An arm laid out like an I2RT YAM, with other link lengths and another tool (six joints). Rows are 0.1 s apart.
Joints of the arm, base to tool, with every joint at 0 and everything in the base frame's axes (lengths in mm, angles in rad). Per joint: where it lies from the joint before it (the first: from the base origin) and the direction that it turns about. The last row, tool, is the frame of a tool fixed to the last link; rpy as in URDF.
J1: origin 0.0 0.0 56.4 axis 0 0 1
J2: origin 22.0 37.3 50.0 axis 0 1 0
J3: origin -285.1 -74.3 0.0 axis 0 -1 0
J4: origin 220.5 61.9 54.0 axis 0 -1 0
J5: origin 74.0 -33.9 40.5 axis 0 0 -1
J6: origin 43.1 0.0 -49.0 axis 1 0 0
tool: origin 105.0 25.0 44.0 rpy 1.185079 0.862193 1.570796
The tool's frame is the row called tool.
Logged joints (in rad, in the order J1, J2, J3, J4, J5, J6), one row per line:
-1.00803 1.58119 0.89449 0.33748 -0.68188 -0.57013
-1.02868 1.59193 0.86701 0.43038 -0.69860 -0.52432
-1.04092 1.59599 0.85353 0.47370 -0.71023 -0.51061
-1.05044 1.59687 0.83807 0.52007 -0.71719 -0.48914
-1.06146 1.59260 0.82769 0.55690 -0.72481 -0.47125
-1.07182 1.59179 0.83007 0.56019 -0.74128 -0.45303
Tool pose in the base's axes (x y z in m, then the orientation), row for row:
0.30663 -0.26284 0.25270 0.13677 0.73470 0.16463 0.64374
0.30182 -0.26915 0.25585 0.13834 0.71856 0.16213 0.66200
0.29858 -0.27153 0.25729 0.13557 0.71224 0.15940 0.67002
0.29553 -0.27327 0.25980 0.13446 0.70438 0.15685 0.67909
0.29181 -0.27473 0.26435 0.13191 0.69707 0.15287 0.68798
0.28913 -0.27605 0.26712 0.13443 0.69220 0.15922 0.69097
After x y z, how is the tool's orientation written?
As a quaternion, x y z w.
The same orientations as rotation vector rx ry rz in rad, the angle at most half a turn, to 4 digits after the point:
0.3115 1.6733 0.3749
0.3128 1.6247 0.3666
0.3056 1.6053 0.3593
0.3020 1.5819 0.3523
0.2952 1.5601 0.3421
0.3005 1.5473 0.3559

